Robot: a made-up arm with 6 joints. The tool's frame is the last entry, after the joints.
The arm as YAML. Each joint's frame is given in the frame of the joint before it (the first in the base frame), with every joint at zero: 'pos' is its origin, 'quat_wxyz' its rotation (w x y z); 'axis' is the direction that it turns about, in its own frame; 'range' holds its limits. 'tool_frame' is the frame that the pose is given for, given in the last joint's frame.
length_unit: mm
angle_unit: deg
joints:
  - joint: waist
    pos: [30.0, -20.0, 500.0]
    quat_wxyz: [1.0, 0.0, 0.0, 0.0]
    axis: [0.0, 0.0, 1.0]
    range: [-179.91, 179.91]
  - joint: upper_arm
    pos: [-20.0, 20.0, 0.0]
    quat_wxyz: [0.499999, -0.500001, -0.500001, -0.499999]
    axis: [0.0, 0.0, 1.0]
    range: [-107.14, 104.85]
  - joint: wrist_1
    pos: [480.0, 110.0, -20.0]
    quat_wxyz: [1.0, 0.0, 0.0, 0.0]
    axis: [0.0, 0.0, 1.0]
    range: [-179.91, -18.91]
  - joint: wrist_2
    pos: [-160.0, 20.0, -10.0]
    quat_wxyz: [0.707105, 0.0, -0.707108, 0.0]
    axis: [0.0, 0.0, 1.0]
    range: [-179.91, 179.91]
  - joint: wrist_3
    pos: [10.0, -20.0, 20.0]
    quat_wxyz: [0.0, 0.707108, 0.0, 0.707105]
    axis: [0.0, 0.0, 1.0]
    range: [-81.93, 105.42]
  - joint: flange
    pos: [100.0, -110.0, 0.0]
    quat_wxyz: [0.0, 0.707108, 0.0, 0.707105]
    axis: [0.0, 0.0, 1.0]
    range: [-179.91, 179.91]
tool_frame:
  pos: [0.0, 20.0, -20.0]
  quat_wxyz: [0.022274, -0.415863, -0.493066, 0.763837]
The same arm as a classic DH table. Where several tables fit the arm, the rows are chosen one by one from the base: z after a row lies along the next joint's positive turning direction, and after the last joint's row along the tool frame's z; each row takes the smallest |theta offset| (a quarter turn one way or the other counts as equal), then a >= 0, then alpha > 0; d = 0 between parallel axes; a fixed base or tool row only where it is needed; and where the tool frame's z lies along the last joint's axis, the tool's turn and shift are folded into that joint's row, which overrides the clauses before.
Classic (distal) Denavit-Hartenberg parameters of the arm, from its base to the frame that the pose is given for. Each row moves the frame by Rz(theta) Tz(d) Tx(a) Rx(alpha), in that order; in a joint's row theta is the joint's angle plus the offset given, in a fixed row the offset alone. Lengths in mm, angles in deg.
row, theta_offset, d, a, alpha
base (fixed), -33.69, 0, 36.1, 0
waist, 33.69, 500, -20, -90
upper_arm, -77.09, 0, 492.4, 0
wrist_1, 77.09, -10, 20, -90
wrist_2, 0, 180, -20, 90
wrist_3, 0, 10, 110, -90
flange, 48.18, 82.5, 13.3, -80.34
tool (fixed), 38.48, -15.1, 0, 0
Joint limits (deg, base to tool): -179.91..179.91 -107.14..104.85 -179.91..-18.91 -179.91..179.91 -81.93..105.42 -179.91..179.91

